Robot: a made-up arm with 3 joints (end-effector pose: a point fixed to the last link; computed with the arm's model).
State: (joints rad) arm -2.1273 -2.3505 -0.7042
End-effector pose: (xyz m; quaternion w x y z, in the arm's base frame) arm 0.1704 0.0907 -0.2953 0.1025 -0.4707 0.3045 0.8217
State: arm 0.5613 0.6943 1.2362
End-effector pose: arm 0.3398 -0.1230 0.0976 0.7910 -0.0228 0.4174 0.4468
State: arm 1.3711 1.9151 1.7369
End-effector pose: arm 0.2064 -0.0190 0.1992 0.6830 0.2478 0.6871 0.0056
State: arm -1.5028 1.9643 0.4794
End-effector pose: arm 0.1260 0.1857 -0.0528 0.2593 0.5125 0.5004 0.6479
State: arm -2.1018 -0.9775 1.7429
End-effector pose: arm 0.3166 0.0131 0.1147 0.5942 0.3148 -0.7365 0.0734
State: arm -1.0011 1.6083 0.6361
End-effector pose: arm 0.2071 0.0963 -0.1006 0.4700 0.5138 0.4961 0.5186
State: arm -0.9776 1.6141 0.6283
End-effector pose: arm 0.2057 0.0897 -0.1044 0.4760 0.5059 0.5061 0.5112
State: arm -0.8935 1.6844 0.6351
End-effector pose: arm 0.1899 0.0642 -0.1067 0.4698 0.4834 0.5494 0.4937
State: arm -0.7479 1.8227 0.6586
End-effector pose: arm 0.1603 0.0189 -0.0998 0.4463 0.4497 0.6238 0.4576
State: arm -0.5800 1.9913 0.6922
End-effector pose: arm 0.1280 -0.0317 -0.0765 0.4089 0.4191 0.7036 0.4025
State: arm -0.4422 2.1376 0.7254
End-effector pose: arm 0.1043 -0.0684 -0.0451 0.3707 0.4021 0.7622 0.3463
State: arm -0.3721 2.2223 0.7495
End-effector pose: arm 0.0928 -0.0841 -0.0233 0.3450 0.3988 0.7896 0.3139
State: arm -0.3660 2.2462 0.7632
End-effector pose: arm 0.0904 -0.0848 -0.0169 0.3340 0.4032 0.7933 0.3108
